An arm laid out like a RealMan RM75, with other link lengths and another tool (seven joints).
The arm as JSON. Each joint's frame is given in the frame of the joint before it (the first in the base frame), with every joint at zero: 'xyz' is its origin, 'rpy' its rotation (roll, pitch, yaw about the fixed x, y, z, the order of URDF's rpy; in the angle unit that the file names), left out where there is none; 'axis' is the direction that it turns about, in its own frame. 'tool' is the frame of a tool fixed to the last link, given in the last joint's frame.
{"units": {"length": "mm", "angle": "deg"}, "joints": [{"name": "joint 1", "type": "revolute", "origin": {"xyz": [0.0, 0.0, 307.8]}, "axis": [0.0, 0.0, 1.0]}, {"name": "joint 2", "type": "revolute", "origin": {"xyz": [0.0, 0.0, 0.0]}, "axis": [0.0, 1.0, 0.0]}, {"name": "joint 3", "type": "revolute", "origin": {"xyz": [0.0, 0.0, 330.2]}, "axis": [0.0, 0.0, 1.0]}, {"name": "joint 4", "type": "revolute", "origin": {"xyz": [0.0, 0.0, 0.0]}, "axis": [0.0, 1.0, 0.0]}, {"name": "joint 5", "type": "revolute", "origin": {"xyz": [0.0, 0.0, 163.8]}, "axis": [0.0, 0.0, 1.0]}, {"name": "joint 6", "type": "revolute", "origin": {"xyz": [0.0, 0.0, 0.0]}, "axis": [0.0, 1.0, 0.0]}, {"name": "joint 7", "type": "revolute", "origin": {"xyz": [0.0, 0.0, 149.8]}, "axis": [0.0, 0.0, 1.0]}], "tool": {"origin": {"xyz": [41.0, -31.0, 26.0], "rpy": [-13.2, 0.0, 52.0]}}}
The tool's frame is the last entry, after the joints.
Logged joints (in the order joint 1, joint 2, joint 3, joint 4, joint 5, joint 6, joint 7), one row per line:
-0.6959, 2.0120, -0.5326, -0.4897, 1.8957, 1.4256, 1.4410
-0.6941, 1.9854, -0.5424, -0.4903, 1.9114, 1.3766, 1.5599
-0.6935, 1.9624, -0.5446, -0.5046, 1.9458, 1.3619, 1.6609
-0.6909, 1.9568, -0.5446, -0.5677, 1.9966, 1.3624, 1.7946
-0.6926, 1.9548, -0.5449, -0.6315, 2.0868, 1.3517, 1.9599
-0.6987, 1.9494, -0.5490, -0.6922, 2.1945, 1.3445, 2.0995
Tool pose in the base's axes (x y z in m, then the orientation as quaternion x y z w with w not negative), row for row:
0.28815, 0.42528, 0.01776, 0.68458, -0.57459, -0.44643, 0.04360
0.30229, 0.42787, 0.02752, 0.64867, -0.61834, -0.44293, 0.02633
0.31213, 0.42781, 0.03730, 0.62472, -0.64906, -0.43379, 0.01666
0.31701, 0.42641, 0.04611, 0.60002, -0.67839, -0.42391, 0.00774
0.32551, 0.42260, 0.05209, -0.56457, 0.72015, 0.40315, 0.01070
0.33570, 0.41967, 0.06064, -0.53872, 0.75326, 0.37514, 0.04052
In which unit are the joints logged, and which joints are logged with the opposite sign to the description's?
The joints are logged in radians. Opposite sign: joint 1, joint 5, joint 6.
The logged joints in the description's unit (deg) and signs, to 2 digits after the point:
39.87, 115.28, -30.52, -28.06, -108.62, -81.68, 82.56
39.77, 113.76, -31.08, -28.09, -109.52, -78.87, 89.38
39.73, 112.44, -31.20, -28.91, -111.49, -78.03, 95.16
39.59, 112.12, -31.20, -32.53, -114.40, -78.06, 102.82
39.68, 112.00, -31.22, -36.18, -119.56, -77.45, 112.29
40.03, 111.69, -31.46, -39.66, -125.74, -77.03, 120.29

